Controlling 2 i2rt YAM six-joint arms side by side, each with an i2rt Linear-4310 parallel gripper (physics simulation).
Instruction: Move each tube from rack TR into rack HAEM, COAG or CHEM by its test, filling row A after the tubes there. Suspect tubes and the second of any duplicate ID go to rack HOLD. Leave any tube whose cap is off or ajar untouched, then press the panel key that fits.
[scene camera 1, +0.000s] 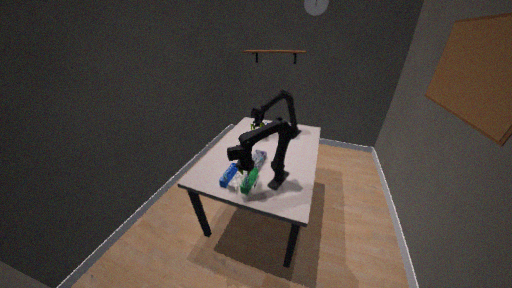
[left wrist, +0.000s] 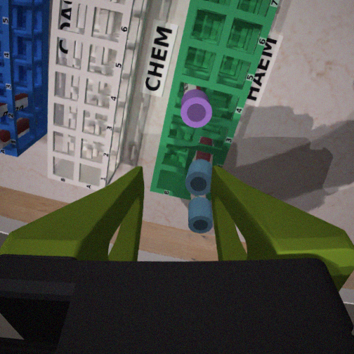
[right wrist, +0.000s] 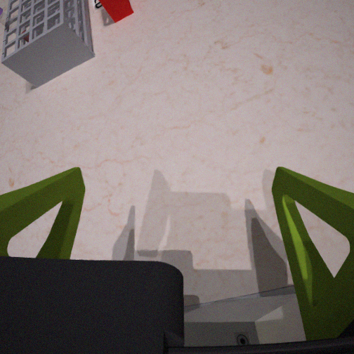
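Pixels of known places: left gripper, between the fingertips: (scene camera 1: 245, 174); left arm's base, origin of its link: (scene camera 1: 278, 179).
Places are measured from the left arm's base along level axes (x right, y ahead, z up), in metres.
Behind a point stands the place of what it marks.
Note:
In the left wrist view, a purple-capped tube (left wrist: 196, 108) stands in the green rack (left wrist: 156, 182) (scene camera 1: 249, 181), near the number 4. Two blue-capped tubes (left wrist: 199, 177) (left wrist: 200, 216) stand at that rack's near end. The white rack (left wrist: 56, 176) is left of it, and the blue rack (left wrist: 35, 132) (scene camera 1: 229, 175) @[z 0.058, x -0.205, y 0.266 m] is at the far left with red-filled tubes. My left gripper (left wrist: 177, 176) (scene camera 1: 242, 171) @[z 0.116, x -0.185, y 0.141 m] is partly open above the green rack's near end, with nothing gripped; the blue caps show near its right finger. My right gripper (right wrist: 178, 177) (scene camera 1: 257, 126) @[z 0.094, x 0.339, y 0.435 m] is wide open and empty above the table.
In the right wrist view, a grey rack (right wrist: 55, 57) stands at the top left, with a red block (right wrist: 118, 9) beside it. A CHEM label (left wrist: 159, 60) lies between the white and green racks, and a HAEM label (left wrist: 262, 67) lies right of the green rack. Another rack (scene camera 1: 260, 157) stands beyond the green one.

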